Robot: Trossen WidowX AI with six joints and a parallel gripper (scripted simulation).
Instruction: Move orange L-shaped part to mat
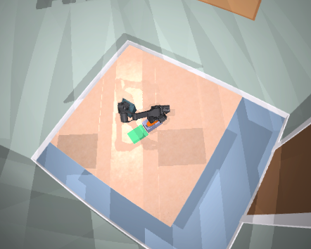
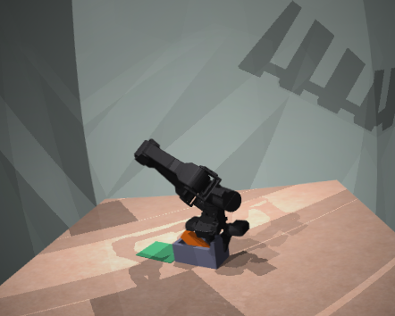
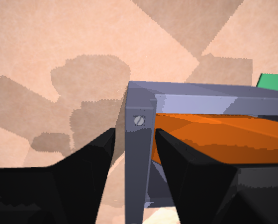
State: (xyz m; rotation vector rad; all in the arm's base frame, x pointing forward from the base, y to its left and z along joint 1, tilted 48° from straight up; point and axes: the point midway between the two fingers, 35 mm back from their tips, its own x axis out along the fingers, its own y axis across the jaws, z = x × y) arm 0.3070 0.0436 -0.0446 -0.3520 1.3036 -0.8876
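The orange L-shaped part lies 2 cm behind my gripper tip, 5 cm to the right of it and 1 cm above it. The rest, counted from my gripper tip: green mat: 8 cm behind, 21 cm to the right, 6 cm below.
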